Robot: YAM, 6 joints.
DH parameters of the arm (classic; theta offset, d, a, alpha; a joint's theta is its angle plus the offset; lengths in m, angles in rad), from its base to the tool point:
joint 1: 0 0.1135 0.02 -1.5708
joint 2: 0 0 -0.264 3.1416
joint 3: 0.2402 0 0.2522 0
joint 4: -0.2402 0 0.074 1.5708
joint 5: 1.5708 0 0 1.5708
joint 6: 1.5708 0.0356 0 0
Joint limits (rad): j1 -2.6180..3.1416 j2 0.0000..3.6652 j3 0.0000..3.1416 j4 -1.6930..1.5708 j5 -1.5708..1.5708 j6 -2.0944..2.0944
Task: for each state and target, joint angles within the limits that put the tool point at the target. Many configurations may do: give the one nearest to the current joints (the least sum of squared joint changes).
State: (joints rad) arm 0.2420 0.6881 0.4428 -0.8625 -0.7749 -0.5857
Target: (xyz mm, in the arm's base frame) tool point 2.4 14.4 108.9
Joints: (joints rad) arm 0.2392 0.7587 0.1314 -1.4967 -0.3866 -0.5857
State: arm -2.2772 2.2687 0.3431 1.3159 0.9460 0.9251
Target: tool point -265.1 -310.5 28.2
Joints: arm -2.2119 2.4468 0.9958 1.2622 0.8507 0.9251
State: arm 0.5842 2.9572 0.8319 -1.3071 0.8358 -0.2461
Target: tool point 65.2 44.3 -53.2
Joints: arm 0.8955 3.0711 0.7870 -1.2560 0.7096 -0.2461
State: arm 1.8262 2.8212 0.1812 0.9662 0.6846 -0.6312
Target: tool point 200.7 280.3 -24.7
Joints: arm 1.0175 2.4587 0.7856 1.0959 0.7187 -0.6312
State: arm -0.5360 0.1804 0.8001 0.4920 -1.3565 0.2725
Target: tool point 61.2 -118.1 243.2
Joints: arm -1.3495 0.5252 0.2507 0.3449 -1.2499 0.2725
